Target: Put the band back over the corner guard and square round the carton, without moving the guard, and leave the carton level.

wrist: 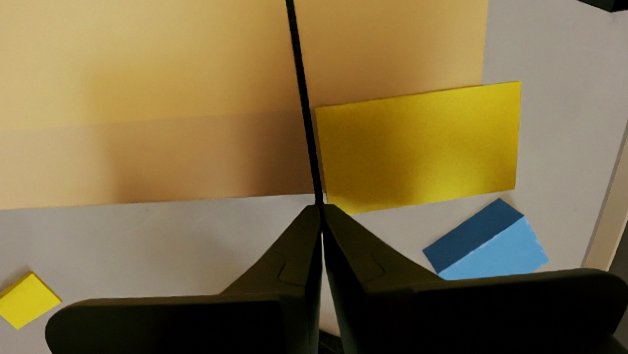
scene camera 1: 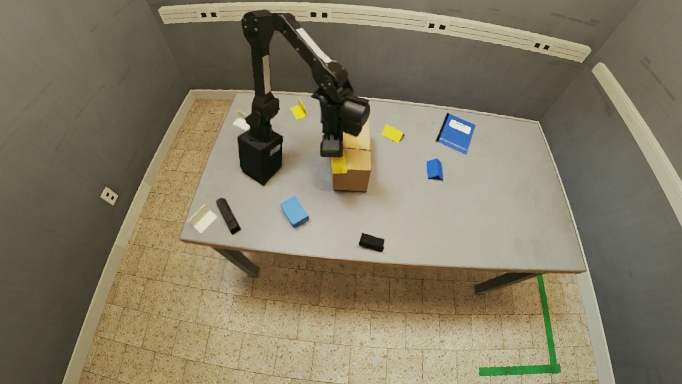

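Seen in the pictures: gripper, fingertip midpoint: [wrist: 320,216]; arm's base, link origin: [scene camera 1: 260,135].
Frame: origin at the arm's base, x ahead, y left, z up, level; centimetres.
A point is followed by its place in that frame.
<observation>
The tan carton [scene camera 1: 351,179] {x 31.7, y -10.9, z -6.7 cm} [wrist: 165,60] {x 30.8, y 0.9, z -0.7 cm} stands on the table under the arm. The yellow corner guard [scene camera 1: 339,165] {x 27.5, y -10.0, z -0.3 cm} [wrist: 420,147] {x 27.4, y -8.6, z -0.3 cm} lies on its top edge on the arm side. In the wrist view the guard sits slightly askew and sticks out past the carton's end. The thin black band [scene camera 1: 358,149] {x 33.2, y -3.7, z 0.3 cm} [wrist: 302,90] {x 29.7, y -4.0, z 1.1 cm} crosses the carton top and runs down beside the guard's inner end, not over it. My gripper [scene camera 1: 331,155] {x 25.5, y -4.5, z 1.7 cm} [wrist: 320,216] {x 25.5, y -4.5, z 1.7 cm} is shut on the band at the carton's side, close to the guard's corner. The band's lower run is hidden.
A light blue block [scene camera 1: 294,211] {x 13.7, y -21.7, z -11.3 cm} [wrist: 495,250] {x 15.2, y -20.6, z -11.3 cm}, a black block [scene camera 1: 371,242] {x 39.5, y -29.3, z -15.0 cm} and a black elongated object [scene camera 1: 228,216] {x -8.4, y -25.4, z -11.3 cm} lie toward the front. Yellow pieces [scene camera 1: 298,109] {x 7.3, y 28.7, z -15.1 cm} [scene camera 1: 393,133] {x 48.2, y 16.6, z -13.3 cm} lie behind. A dark blue piece [scene camera 1: 434,170] {x 63.2, y -0.5, z -12.9 cm} and a blue notebook [scene camera 1: 456,133] {x 76.7, y 21.2, z -14.6 cm} lie right.
</observation>
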